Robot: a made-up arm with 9 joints.
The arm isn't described. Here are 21 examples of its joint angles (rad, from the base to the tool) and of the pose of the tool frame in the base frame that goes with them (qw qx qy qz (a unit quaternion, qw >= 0); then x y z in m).
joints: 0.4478 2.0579 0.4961 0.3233 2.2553 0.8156 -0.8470 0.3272 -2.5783
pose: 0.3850 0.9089 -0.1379 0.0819 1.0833 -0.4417 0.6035
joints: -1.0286 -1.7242 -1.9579 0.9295 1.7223 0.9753 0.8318 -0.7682 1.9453
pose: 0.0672 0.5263 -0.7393 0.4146 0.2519 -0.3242 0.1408
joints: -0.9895 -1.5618 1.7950 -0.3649 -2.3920 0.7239 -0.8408 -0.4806 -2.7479
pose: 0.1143 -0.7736 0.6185 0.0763 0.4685 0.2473 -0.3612
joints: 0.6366 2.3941 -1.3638 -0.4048 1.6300 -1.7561 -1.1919 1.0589 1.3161
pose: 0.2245 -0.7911 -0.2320 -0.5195 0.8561 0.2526 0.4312
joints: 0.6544 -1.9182 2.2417 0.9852 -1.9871 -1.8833 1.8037 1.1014 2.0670
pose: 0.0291 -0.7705 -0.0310 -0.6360 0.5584 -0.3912 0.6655
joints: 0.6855 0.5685 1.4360 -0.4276 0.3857 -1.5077 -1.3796 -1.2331 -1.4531
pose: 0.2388 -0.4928 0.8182 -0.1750 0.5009 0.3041 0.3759
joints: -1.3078 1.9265 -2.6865 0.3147 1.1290 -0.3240 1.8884 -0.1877 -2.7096
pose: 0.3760 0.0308 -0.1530 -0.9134 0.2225 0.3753 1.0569
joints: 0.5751 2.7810 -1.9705 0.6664 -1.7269 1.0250 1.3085 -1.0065 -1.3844
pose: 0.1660 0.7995 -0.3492 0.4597 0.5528 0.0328 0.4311
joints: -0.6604 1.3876 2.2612 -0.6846 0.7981 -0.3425 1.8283 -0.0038 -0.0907
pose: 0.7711 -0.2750 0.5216 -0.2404 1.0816 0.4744 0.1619
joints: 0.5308 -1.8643 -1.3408 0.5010 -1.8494 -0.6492 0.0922 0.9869 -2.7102
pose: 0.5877 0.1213 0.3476 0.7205 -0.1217 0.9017 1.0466
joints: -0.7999 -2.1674 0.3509 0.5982 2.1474 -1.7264 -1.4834 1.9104 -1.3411
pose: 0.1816 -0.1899 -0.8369 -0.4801 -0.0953 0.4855 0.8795
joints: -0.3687 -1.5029 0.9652 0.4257 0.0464 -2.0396 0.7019 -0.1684 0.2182
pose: 0.0989 0.9222 -0.2871 0.2396 0.7666 -0.0442 0.1686
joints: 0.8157 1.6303 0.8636 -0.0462 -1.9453 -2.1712 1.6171 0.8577 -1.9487
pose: 0.1652 -0.7344 0.4657 -0.4652 0.6224 -0.6819 0.6850
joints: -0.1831 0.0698 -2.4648 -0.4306 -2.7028 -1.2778 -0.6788 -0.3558 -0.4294
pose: 0.3121 -0.4806 -0.7533 -0.3228 0.6702 0.8776 0.1304
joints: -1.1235 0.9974 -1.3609 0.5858 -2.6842 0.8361 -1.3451 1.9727 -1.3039
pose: 0.6412 -0.1963 0.4678 0.5757 0.1091 0.9158 -0.5616
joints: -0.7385 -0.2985 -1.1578 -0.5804 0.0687 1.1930 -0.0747 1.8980 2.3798
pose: 0.1945 0.3718 0.2178 0.8812 -0.0341 -0.0961 0.3821
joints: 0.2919 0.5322 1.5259 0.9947 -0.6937 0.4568 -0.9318 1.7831 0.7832
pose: 0.1686 0.8535 0.0543 0.4900 0.2783 0.2195 0.5778
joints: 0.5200 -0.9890 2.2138 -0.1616 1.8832 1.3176 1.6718 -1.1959 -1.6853
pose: 0.1447 0.1797 -0.6458 -0.7278 0.5144 0.3635 0.6731
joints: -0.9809 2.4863 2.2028 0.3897 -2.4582 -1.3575 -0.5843 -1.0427 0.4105
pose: 0.2366 0.8351 0.3152 -0.3836 0.9819 0.0766 -0.0139
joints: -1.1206 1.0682 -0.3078 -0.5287 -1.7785 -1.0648 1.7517 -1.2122 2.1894
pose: 0.3572 0.5831 0.7242 0.0891 0.5381 1.2819 -0.2978
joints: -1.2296 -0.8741 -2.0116 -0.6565 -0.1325 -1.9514 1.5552 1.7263 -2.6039
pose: 0.9293 0.2367 -0.1348 -0.2493 1.2884 0.7075 0.2887
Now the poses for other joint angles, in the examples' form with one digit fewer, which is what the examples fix.
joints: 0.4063 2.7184 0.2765 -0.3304 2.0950 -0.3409 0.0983 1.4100 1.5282
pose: 0.435 -0.509 -0.736 -0.094 1.054 0.425 0.364
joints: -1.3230 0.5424 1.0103 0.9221 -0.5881 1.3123 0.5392 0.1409 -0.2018
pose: 0.469 0.531 -0.119 -0.696 -0.022 0.218 0.230
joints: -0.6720 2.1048 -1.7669 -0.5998 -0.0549 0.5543 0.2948 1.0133 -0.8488
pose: 0.265 -0.776 -0.473 -0.324 0.606 1.205 0.883
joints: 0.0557 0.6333 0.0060 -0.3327 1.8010 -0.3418 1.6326 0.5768 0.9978
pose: 0.691 0.026 -0.022 0.722 0.517 0.218 0.550
